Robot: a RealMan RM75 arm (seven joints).
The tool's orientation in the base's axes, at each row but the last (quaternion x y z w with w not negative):
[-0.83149 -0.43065 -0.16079 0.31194]
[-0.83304 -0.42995 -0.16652 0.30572]
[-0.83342 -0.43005 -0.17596 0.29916]
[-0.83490 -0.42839 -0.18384 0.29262]
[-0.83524 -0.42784 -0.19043 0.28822]
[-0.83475 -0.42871 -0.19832 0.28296]
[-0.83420 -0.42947 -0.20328 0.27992]
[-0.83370 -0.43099 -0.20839 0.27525]
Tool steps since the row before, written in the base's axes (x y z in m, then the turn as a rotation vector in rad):
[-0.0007 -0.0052 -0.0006 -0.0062 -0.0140 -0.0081]
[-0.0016 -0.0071 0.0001 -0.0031 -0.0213 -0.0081]
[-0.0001 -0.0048 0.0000 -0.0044 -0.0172 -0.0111]
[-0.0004 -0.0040 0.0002 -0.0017 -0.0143 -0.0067]
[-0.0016 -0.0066 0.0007 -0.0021 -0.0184 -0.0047]
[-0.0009 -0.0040 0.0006 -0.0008 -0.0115 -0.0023]
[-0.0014 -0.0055 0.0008 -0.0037 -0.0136 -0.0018]
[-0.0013 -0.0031 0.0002 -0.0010 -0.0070 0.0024]
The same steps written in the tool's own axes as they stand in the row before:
[-0.0039 0.0019 -0.0030 -0.0165 0.0041 -0.0031]
[-0.0052 0.0018 -0.0047 -0.0192 0.0099 -0.0078]
[-0.0030 0.0021 -0.0031 -0.0191 0.0080 -0.0029]
[-0.0025 0.0015 -0.0028 -0.0134 0.0074 -0.0042]
[-0.0045 0.0015 -0.0049 -0.0150 0.0084 -0.0084]
[-0.0026 0.0010 -0.0031 -0.0087 0.0055 -0.0057]
[-0.0036 0.0012 -0.0043 -0.0113 0.0039 -0.0077]
[-0.0025 0.0003 -0.0023 -0.0034 0.0018 -0.0064]

